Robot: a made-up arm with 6 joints. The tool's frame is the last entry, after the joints.
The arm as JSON. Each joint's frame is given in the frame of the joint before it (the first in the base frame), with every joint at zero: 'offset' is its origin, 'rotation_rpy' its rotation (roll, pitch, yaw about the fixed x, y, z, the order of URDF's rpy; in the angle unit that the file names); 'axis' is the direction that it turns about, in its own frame. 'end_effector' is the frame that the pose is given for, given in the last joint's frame.
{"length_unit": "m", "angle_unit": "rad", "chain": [
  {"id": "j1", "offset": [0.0, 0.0, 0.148], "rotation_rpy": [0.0, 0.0, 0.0], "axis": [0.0, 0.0, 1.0]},
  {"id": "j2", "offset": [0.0, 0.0, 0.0], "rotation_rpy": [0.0, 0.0, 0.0], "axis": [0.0, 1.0, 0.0]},
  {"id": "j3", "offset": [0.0, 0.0, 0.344], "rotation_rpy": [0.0, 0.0, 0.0], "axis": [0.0, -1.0, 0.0]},
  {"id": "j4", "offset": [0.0, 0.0, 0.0], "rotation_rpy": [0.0, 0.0, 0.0], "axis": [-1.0, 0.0, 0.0]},
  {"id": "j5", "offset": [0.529, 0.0, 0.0], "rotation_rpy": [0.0, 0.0, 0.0], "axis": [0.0, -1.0, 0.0]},
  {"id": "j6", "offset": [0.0, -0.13, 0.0], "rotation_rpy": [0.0, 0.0, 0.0], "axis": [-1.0, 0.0, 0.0]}
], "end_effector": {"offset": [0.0, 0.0, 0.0], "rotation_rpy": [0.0, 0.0, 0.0]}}
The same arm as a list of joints. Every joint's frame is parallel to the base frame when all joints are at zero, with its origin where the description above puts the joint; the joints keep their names.
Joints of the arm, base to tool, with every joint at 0 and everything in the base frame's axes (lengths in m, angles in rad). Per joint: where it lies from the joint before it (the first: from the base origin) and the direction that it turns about. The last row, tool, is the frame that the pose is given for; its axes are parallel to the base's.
j1: axis +z origin 0 0 0.148
j2: axis +y origin 0 0 0
j3: axis -y origin 0 0 0.344
j4: axis -x origin 0 0 0
j5: axis -y origin 0.529 0 0
j6: axis -x origin 0 -0.13 0
tool: origin 0 0 0

